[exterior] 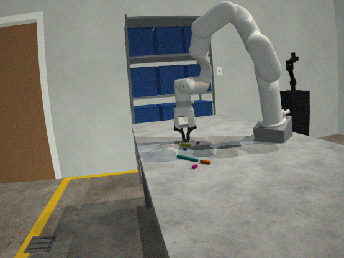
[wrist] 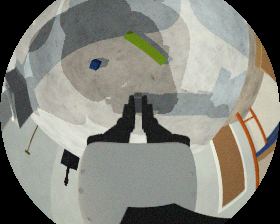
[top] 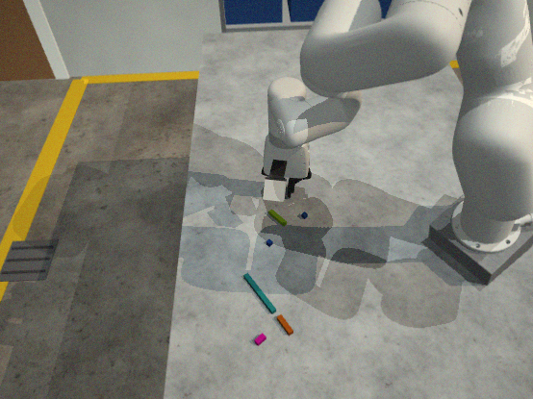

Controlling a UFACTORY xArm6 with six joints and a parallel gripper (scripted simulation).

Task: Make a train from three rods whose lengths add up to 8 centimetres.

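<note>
Now: the lime rod 2 cm ahead of my hand, 8 cm to the left of it and 2 cm below it. Also, from my hand: turquoise rod 5 cm ahead, 27 cm to the left, 2 cm below; orange rod 34 cm to the left, 2 cm below; grey rod 2 cm below.
</note>
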